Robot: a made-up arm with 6 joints. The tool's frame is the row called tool.
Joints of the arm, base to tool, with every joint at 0 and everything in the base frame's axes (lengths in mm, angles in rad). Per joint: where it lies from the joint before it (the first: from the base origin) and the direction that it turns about. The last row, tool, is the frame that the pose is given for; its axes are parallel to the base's.
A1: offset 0 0 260.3 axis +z
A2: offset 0 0 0 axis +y
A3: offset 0 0 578.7 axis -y
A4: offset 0 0 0 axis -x
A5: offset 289.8 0 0 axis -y
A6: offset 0 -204.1 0 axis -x
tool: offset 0 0 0
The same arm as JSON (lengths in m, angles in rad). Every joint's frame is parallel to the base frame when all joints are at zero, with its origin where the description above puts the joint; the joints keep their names.
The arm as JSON. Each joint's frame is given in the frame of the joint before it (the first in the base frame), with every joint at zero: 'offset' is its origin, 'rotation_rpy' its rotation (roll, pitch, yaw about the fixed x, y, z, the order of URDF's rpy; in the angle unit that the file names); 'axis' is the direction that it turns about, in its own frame. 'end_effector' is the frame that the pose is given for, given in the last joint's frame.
{"length_unit": "m", "angle_unit": "rad", "chain": [
  {"id": "A1", "offset": [0.0, 0.0, 0.2603], "rotation_rpy": [0.0, 0.0, 0.0], "axis": [0.0, 0.0, 1.0]},
  {"id": "A2", "offset": [0.0, 0.0, 0.0], "rotation_rpy": [0.0, 0.0, 0.0], "axis": [0.0, 1.0, 0.0]},
  {"id": "A3", "offset": [0.0, 0.0, 0.5787], "rotation_rpy": [0.0, 0.0, 0.0], "axis": [0.0, -1.0, 0.0]},
  {"id": "A4", "offset": [0.0, 0.0, 0.0], "rotation_rpy": [0.0, 0.0, 0.0], "axis": [-1.0, 0.0, 0.0]},
  {"id": "A5", "offset": [0.2898, 0.0, 0.0], "rotation_rpy": [0.0, 0.0, 0.0], "axis": [0.0, -1.0, 0.0]},
  {"id": "A6", "offset": [0.0, -0.2041, 0.0], "rotation_rpy": [0.0, 0.0, 0.0], "axis": [-1.0, 0.0, 0.0]}
], "end_effector": {"offset": [0.0, 0.0, 0.0], "rotation_rpy": [0.0, 0.0, 0.0]}}

